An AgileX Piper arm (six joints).
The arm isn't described. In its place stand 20 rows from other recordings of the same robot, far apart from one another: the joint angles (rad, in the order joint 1, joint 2, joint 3, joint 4, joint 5, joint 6), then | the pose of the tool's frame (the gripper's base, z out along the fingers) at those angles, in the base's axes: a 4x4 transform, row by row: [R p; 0 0 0 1], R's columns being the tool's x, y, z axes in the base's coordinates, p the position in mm.
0.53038, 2.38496, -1.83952, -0.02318, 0.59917, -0.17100 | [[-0.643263 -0.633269 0.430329 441.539], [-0.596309 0.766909 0.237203 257.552], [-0.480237 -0.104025 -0.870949 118.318], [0 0 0 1]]
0.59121, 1.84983, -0.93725, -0.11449, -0.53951, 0.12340 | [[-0.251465 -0.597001 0.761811 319.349], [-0.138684 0.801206 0.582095 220.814], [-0.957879 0.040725 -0.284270 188.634], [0 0 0 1]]
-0.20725, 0.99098, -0.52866, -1.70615, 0.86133, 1.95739 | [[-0.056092 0.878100 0.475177 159.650], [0.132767 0.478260 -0.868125 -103.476], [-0.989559 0.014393 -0.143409 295.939], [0 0 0 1]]
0.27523, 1.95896, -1.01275, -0.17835, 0.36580, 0.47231 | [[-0.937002 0.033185 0.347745 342.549], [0.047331 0.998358 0.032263 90.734], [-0.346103 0.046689 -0.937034 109.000], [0 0 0 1]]
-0.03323, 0.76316, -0.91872, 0.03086, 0.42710, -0.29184 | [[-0.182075 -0.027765 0.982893 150.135], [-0.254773 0.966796 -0.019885 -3.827], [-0.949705 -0.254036 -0.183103 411.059], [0 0 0 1]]
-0.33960, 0.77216, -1.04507, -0.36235, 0.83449, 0.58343 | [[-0.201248 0.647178 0.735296 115.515], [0.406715 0.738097 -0.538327 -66.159], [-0.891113 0.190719 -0.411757 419.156], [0 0 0 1]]
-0.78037, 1.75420, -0.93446, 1.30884, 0.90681, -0.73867 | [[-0.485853 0.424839 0.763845 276.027], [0.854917 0.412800 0.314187 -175.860], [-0.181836 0.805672 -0.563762 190.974], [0 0 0 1]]
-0.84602, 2.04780, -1.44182, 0.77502, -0.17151, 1.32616 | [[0.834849 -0.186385 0.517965 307.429], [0.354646 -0.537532 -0.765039 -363.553], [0.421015 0.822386 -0.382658 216.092], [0 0 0 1]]
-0.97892, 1.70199, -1.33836, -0.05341, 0.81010, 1.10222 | [[0.495414 0.838252 0.227812 200.637], [0.830185 -0.379717 -0.408176 -304.751], [-0.255651 0.391343 -0.884021 270.192], [0 0 0 1]]
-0.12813, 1.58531, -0.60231, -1.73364, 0.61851, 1.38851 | [[-0.837003 0.211586 0.504636 260.714], [-0.199867 0.740287 -0.641895 -86.085], [-0.509391 -0.638128 -0.577333 170.250], [0 0 0 1]]
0.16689, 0.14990, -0.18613, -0.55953, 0.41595, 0.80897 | [[-0.207533 0.106954 0.972364 61.532], [0.247059 0.967512 -0.053690 -9.426], [-0.946516 0.229089 -0.227214 235.370], [0 0 0 1]]
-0.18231, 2.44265, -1.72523, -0.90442, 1.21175, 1.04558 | [[-0.758390 0.623600 -0.189652 431.743], [0.542828 0.443202 -0.713379 -147.694], [-0.360809 -0.643968 -0.674627 83.736], [0 0 0 1]]
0.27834, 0.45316, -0.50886, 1.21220, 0.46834, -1.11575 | [[-0.069072 -0.652325 0.754786 76.446], [0.034328 0.754591 0.655297 61.850], [-0.997021 0.071173 -0.029728 336.123], [0 0 0 1]]
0.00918, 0.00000, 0.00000, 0.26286, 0.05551, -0.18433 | [[0.031645 -0.026137 0.999157 56.405], [0.078350 0.996647 0.023590 1.830], [-0.996424 0.077537 0.033587 208.412], [0 0 0 1]]
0.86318, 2.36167, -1.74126, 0.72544, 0.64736, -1.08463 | [[-0.128907 -0.991635 -0.006617 295.192], [-0.787960 0.098375 0.607817 401.110], [-0.602081 0.083566 -0.794050 113.355], [0 0 0 1]]
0.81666, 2.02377, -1.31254, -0.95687, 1.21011, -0.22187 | [[-0.217012 -0.814606 0.537888 305.455], [-0.827186 -0.139128 -0.544432 223.525], [0.518333 -0.563082 -0.643638 172.776], [0 0 0 1]]
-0.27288, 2.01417, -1.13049, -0.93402, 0.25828, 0.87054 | [[-0.801604 0.340926 0.491121 378.928], [0.176309 0.919743 -0.350697 -125.453], [-0.571267 -0.194531 -0.797378 125.080], [0 0 0 1]]
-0.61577, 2.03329, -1.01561, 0.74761, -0.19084, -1.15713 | [[-0.792642 0.355340 0.495431 312.842], [0.066994 0.858441 -0.508519 -235.725], [-0.605996 -0.369882 -0.704242 106.474], [0 0 0 1]]
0.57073, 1.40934, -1.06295, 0.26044, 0.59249, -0.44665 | [[-0.468169 -0.741452 0.480695 246.315], [-0.567610 0.669261 0.479488 173.684], [-0.677227 -0.048366 -0.734183 298.110], [0 0 0 1]]
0.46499, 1.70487, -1.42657, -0.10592, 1.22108, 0.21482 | [[-0.945009 -0.268573 0.186616 308.709], [-0.276530 0.960846 -0.017499 144.761], [-0.174610 -0.068142 -0.982277 282.276], [0 0 0 1]]
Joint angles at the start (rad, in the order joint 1, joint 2, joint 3, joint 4, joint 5, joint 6):
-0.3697, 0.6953, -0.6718, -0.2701, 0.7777, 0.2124
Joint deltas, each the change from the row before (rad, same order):
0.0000, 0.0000, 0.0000, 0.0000, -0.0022, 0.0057
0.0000, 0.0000, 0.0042, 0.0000, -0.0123, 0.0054
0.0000, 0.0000, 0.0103, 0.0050, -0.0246, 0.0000
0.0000, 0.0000, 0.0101, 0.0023, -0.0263, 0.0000
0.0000, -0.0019, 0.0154, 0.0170, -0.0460, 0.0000
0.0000, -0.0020, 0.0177, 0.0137, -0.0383, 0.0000
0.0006, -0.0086, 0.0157, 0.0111, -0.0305, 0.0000
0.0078, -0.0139, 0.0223, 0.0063, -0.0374, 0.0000
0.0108, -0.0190, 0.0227, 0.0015, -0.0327, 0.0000
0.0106, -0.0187, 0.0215, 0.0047, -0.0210, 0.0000
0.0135, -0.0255, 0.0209, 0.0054, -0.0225, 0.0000
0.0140, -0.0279, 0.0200, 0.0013, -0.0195, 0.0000
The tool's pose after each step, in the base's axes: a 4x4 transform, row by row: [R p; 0 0 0 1], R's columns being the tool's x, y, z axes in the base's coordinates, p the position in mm. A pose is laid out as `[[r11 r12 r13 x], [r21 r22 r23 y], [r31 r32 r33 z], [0 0 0 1]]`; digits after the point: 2 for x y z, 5 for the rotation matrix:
[[-0.58457 0.50246 0.63703 110.87], [0.25067 0.85859 -0.44719 -61.19], [-0.77165 -0.10173 -0.62786 314.33], [0 0 0 1]]
[[-0.57721 0.50349 0.64291 111.55], [0.25112 0.85859 -0.44694 -61.23], [-0.77703 -0.09653 -0.62202 313.82], [0 0 0 1]]
[[-0.56781 0.49899 0.65468 112.97], [0.24684 0.86193 -0.44288 -60.99], [-0.78528 -0.08987 -0.61258 312.11], [0 0 0 1]]
[[-0.55767 0.49430 0.66684 114.38], [0.24003 0.86507 -0.44051 -60.90], [-0.79460 -0.08560 -0.60107 310.64], [0 0 0 1]]
[[-0.53249 0.48640 0.69273 116.74], [0.23686 0.87133 -0.42974 -59.92], [-0.81262 -0.06475 -0.57918 308.89], [0 0 0 1]]
[[-0.51426 0.47968 0.71094 118.40], [0.23596 0.87610 -0.42044 -59.07], [-0.82454 -0.04846 -0.56373 305.98], [0 0 0 1]]
[[-0.49519 0.47412 0.72801 118.44], [0.23394 0.87978 -0.41384 -57.85], [-0.83669 -0.03462 -0.54657 304.09], [0 0 0 1]]
[[-0.47474 0.46095 0.74976 118.06], [0.22274 0.88708 -0.40433 -55.62], [-0.85147 -0.02495 -0.52381 301.33], [0 0 0 1]]
[[-0.45535 0.44576 0.77069 116.60], [0.20729 0.89493 -0.39514 -52.95], [-0.86585 -0.02017 -0.49991 298.79], [0 0 0 1]]
[[-0.44247 0.43264 0.78552 114.66], [0.19925 0.90146 -0.38427 -50.24], [-0.87437 -0.01351 -0.48507 295.63], [0 0 0 1]]
[[-0.42224 0.41656 0.80510 111.84], [0.18831 0.90909 -0.37161 -46.88], [-0.88671 -0.00530 -0.46230 293.56], [0 0 0 1]]
[[-0.40223 0.40029 0.82339 108.50], [0.17447 0.91639 -0.36027 -43.63], [-0.89876 -0.00126 -0.43844 291.78], [0 0 0 1]]

